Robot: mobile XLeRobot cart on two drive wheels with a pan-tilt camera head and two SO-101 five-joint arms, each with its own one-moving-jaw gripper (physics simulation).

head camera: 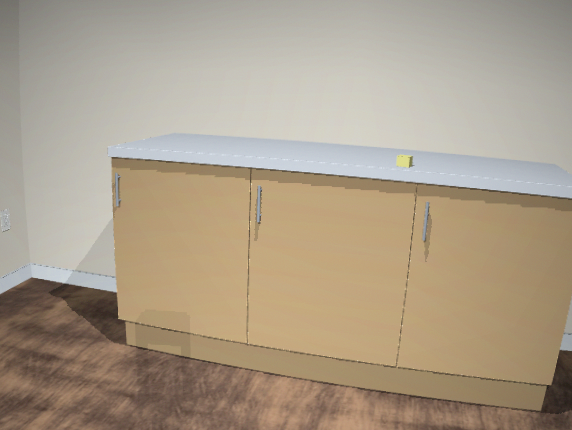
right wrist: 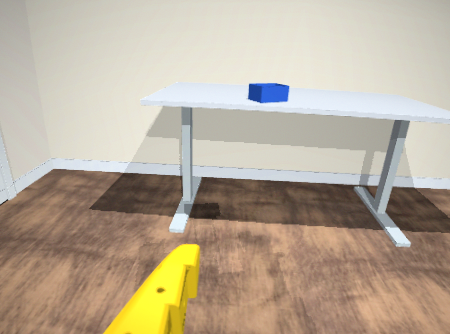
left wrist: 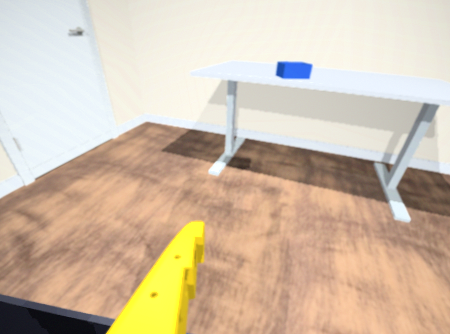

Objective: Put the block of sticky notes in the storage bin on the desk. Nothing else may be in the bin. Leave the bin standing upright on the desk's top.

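Places are measured from the left arm's base along level axes (x ahead, y left, z up), in centimetres.
Pixels of known places: left end effector, tool point: (left wrist: 204, 236); right end effector, tool point: (right wrist: 198, 264).
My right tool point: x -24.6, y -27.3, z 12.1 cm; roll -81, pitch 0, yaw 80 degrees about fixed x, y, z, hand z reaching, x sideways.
Observation:
Behind a point stands the place of what it marks.
A small yellow block, the sticky notes (head camera: 404, 161) {x 190.8, y -53.2, z 15.4 cm}, sits on the white top of a long wooden cabinet (head camera: 330, 250) {x 192.1, y -29.3, z -18.8 cm}, right of its middle and near the front edge. The blue storage bin (left wrist: 294, 70) {x -148.3, y 16.5, z -1.2 cm} (right wrist: 269, 93) {x -147.8, y 15.2, z -1.3 cm} stands upright on the white desk (left wrist: 370, 85) {x -144.8, y 55.9, z -5.5 cm} (right wrist: 345, 104) {x -147.6, y 54.7, z -5.5 cm}, left of the desk's middle. The inside of the bin is mostly hidden. My left gripper (left wrist: 196, 240) is open, with one notched jaw in its view, far from the desk. My right gripper (right wrist: 190, 260) is open in the same way, also far from the desk.
The cabinet has three doors with grey handles (head camera: 259, 205). The desk stands on two grey legs with long feet (left wrist: 395, 200) (right wrist: 179, 222). A white door (left wrist: 50, 90) {x -156.8, y -146.8, z -22.1 cm} is at the left in the left wrist view. A wall outlet (head camera: 5, 220) {x 273.2, y 145.4, z -37.7 cm} is left of the cabinet.

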